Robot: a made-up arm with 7 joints.
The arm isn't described. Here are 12 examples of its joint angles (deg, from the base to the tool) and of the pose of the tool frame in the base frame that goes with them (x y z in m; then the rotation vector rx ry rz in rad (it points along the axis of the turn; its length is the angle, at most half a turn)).
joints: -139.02 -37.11 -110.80 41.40 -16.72 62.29 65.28
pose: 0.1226 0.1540 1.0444 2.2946 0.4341 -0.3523
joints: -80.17 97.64 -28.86 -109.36 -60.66 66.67 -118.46
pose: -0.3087 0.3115 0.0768 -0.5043 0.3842 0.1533
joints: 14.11 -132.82 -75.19 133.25 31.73 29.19 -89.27
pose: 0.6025 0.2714 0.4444 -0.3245 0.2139 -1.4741
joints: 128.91 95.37 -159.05 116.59 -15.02 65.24 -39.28
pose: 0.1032 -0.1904 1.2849 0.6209 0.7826 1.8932
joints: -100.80 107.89 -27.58 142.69 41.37 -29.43 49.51
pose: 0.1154 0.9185 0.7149 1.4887 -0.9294 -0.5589
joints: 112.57 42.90 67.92 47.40 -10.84 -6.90 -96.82
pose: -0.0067 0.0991 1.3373 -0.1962 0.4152 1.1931
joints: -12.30 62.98 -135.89 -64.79 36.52 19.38 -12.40
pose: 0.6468 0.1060 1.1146 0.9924 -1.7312 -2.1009
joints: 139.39 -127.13 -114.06 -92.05 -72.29 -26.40 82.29
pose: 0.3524 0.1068 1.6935 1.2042 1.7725 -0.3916
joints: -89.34 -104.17 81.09 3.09 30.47 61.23 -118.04
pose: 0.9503 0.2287 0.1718 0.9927 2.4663 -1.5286
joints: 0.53 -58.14 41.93 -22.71 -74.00 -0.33 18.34
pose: 0.1256 -0.3208 0.9562 0.8478 0.8100 -0.0631
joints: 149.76 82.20 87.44 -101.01 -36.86 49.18 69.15
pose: 0.3669 -0.1372 1.1286 -1.1340 -0.8495 2.0072
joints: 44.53 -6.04 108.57 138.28 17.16 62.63 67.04
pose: 0.8046 -0.2484 0.6921 -1.0276 -1.3033 -1.6473
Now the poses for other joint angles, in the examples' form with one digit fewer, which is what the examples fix.
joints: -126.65 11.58 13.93 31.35 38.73 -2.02 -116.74
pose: 0.363 0.713 0.000 -1.678 0.859 -1.371
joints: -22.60 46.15 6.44 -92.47 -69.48 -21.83 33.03
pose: -0.126 -0.007 0.254 0.909 -0.588 0.082
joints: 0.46 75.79 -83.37 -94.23 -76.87 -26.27 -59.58
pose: 0.311 -0.040 0.450 0.653 -1.660 0.947
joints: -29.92 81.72 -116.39 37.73 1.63 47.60 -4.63
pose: 0.370 0.428 0.880 -1.015 2.659 1.139
